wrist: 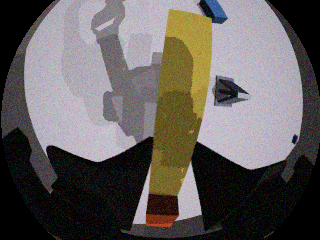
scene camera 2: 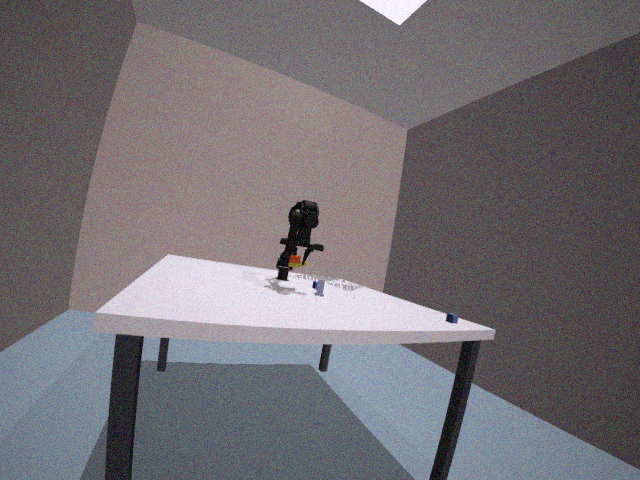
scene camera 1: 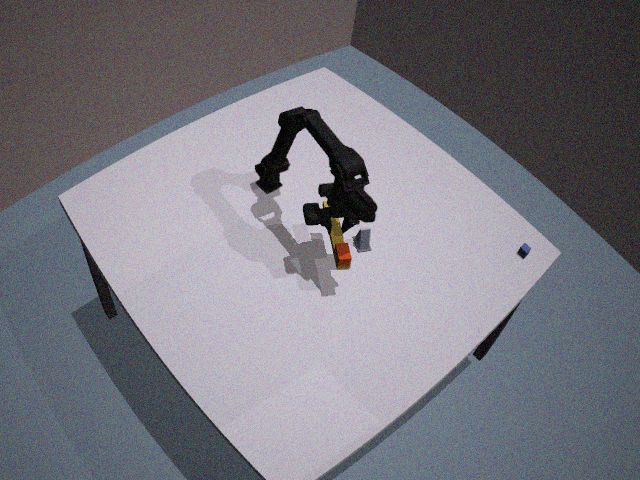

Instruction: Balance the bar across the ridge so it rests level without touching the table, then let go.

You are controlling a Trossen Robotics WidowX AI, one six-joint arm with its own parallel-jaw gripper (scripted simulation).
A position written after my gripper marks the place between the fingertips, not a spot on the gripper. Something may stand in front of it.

Observation:
My gripper (scene camera 1: 335, 233) holds a yellow bar (wrist: 184, 75).
My gripper shows as well in the wrist view (wrist: 172, 144).

